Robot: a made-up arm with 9 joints. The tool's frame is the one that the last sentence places. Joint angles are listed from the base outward.
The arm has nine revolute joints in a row. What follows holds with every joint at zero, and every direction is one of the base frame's.
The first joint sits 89 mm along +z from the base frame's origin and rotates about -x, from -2.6 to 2.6 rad.
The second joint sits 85 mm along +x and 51 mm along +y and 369 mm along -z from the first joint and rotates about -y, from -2.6 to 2.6 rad.
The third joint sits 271 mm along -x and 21 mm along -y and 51 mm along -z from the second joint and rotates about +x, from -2.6 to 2.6 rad.
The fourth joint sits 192 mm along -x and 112 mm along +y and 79 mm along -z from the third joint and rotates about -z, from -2.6 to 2.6 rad.
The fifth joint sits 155 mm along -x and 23 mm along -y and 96 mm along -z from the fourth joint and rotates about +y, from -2.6 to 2.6 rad.
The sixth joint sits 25 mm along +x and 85 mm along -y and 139 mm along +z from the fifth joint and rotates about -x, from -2.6 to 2.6 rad.
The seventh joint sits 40 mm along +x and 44 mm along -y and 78 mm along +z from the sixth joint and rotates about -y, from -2.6 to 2.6 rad.
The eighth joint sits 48 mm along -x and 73 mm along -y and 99 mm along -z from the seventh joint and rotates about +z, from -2.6 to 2.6 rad.
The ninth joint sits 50 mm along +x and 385 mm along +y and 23 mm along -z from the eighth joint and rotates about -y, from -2.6 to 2.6 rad.
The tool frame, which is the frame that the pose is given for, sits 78 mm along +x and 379 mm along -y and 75 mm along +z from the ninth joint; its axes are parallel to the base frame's.
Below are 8 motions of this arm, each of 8 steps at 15 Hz.
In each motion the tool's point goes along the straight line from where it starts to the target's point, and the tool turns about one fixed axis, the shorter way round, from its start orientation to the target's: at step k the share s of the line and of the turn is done. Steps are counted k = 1, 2, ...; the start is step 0. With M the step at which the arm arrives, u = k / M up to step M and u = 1 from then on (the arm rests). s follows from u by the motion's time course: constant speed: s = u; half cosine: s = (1 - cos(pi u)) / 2; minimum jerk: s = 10 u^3 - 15 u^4 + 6 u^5.
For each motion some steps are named. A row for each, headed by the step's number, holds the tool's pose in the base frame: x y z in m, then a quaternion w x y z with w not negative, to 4 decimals.
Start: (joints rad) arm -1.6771 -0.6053 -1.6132 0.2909 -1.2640 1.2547 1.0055 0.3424 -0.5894
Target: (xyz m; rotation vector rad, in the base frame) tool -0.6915 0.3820 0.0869 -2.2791 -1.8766 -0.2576
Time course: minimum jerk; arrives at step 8
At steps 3, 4, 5, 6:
3: -0.6813 0.1842 0.1776 0.4382 -0.6328 -0.6215 -0.1460
4: -0.6845 0.2455 0.1495 0.3344 -0.6850 -0.6342 -0.1295
5: -0.6876 0.3069 0.1214 0.2259 -0.7276 -0.6381 -0.1111
6: -0.6900 0.3537 0.0999 0.1408 -0.7534 -0.6351 -0.0960

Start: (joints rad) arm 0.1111 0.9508 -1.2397 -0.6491 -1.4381 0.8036 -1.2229 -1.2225 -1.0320
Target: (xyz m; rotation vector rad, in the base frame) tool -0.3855 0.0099 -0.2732 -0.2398 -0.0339 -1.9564
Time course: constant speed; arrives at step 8
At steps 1, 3, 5, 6, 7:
1: -0.5197 -0.3305 -0.6028 0.6634 0.0651 -0.4245 -0.6127
3: -0.4813 -0.2333 -0.5086 0.6484 0.0174 -0.3141 -0.6932
5: -0.4430 -0.1360 -0.4145 0.6197 -0.0308 -0.1970 -0.7591
6: -0.4238 -0.0874 -0.3674 0.6004 -0.0546 -0.1367 -0.7860
7: -0.4047 -0.0387 -0.3203 0.5779 -0.0782 -0.0757 -0.8088

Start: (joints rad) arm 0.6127 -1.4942 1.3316 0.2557 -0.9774 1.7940 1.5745 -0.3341 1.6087
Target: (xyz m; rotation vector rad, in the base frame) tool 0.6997 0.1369 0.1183 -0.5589 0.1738 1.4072
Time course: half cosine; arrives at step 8
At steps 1, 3, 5, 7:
1: 0.1155 0.2296 0.3988 0.5063 -0.4280 -0.4574 0.5927
3: 0.2798 0.2035 0.3199 0.5913 -0.3929 -0.3156 0.6296
5: 0.5122 0.1666 0.2083 0.6807 -0.3235 -0.1001 0.6496
7: 0.6766 0.1406 0.1294 0.7197 -0.2624 0.0567 0.6403

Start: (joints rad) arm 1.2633 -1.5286 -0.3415 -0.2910 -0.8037 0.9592 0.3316 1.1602 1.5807
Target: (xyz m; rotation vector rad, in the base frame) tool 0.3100 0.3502 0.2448 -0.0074 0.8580 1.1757
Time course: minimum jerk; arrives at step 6
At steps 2, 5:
2: 0.1222 0.3190 0.2867 0.6922 0.0398 0.2996 0.6553
5: 0.3016 0.3488 0.2467 0.7447 -0.0014 0.3882 0.5430

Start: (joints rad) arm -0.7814 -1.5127 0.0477 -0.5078 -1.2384 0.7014 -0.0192 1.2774 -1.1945
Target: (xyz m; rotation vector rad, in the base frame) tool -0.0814 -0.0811 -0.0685 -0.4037 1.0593 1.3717
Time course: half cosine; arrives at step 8
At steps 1, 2, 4, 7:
1: -0.1111 -0.1727 0.1566 0.6349 -0.1350 0.3124 0.6936
2: -0.1078 -0.1623 0.1313 0.6353 -0.1399 0.3300 0.6840
4: -0.0969 -0.1287 0.0485 0.6350 -0.1555 0.3861 0.6508
7: -0.0826 -0.0847 -0.0596 0.6302 -0.1747 0.4568 0.6030

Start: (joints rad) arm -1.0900 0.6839 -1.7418 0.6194 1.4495 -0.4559 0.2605 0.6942 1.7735
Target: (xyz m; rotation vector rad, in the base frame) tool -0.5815 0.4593 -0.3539 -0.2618 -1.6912 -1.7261
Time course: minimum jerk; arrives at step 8
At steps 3, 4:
3: -0.4730 0.5848 -0.3779 0.5214 -0.1685 -0.6201 -0.5614
4: -0.5066 0.5459 -0.3705 0.4699 -0.1482 -0.6333 -0.5968

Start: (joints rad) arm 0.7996 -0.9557 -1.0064 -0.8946 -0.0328 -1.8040 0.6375 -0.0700 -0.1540
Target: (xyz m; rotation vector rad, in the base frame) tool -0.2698 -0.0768 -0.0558 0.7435 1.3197 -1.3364
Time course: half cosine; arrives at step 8
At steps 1, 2, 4, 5, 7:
1: -0.2361 -0.2040 0.0192 0.7557 0.0234 0.4943 -0.4289
2: -0.2399 -0.1897 0.0108 0.7358 0.0569 0.5051 -0.4475
4: -0.2523 -0.1429 -0.0168 0.6610 0.1651 0.5330 -0.5017
5: -0.2590 -0.1176 -0.0317 0.6146 0.2224 0.5435 -0.5268
7: -0.2685 -0.0818 -0.0528 0.5426 0.3009 0.5525 -0.5566

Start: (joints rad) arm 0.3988 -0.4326 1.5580 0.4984 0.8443 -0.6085 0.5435 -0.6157 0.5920
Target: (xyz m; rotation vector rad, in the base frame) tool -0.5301 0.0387 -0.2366 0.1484 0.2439 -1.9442
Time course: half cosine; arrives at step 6
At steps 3, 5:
3: -0.5356 0.0561 -0.2376 0.5168 0.1877 0.2626 -0.7929
5: -0.5308 0.0410 -0.2367 0.5512 0.0798 0.1250 -0.8211

